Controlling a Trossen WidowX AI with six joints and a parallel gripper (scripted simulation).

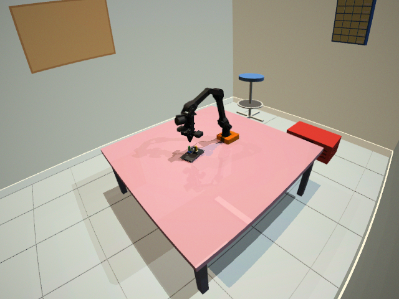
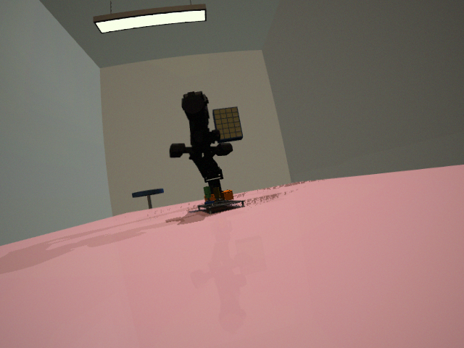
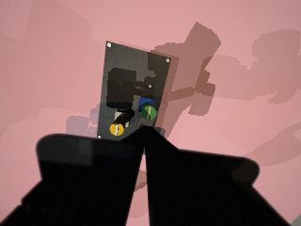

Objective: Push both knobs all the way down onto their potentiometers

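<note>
My gripper tip is now 4 cm above the green knob and 1 cm short of it. Also, from my gripper tip: yellow-brown knob (5 cm below, 3 cm to the left, 3 cm behind).
</note>
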